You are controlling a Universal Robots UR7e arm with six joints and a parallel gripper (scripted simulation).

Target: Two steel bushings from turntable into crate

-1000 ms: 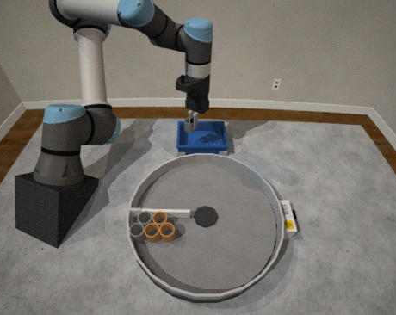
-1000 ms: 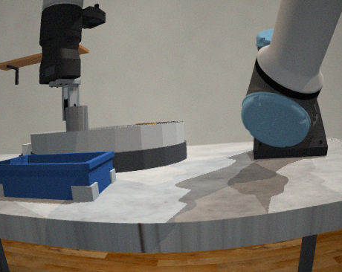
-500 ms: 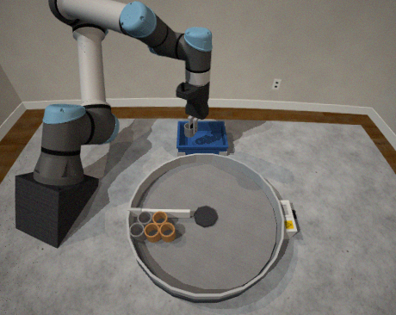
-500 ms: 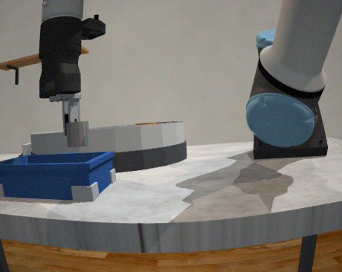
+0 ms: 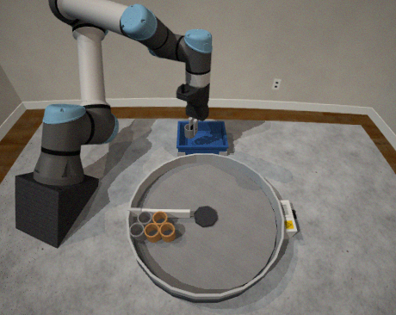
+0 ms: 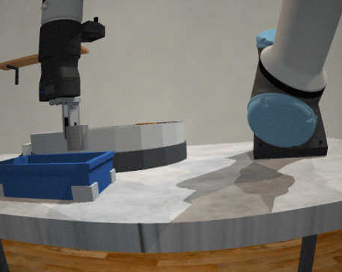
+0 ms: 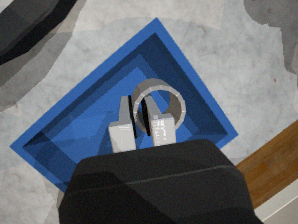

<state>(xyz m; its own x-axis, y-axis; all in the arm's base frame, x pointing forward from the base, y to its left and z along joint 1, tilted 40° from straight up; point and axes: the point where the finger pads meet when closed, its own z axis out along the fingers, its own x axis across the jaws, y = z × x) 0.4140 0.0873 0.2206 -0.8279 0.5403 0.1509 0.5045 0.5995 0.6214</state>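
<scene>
My gripper is now 30 mm short of the blue crate, 30 mm to the right of it and 70 mm above it. Also, from my hand: round turntable (30 mm ahead, 320 mm to the right, 40 mm below).
</scene>
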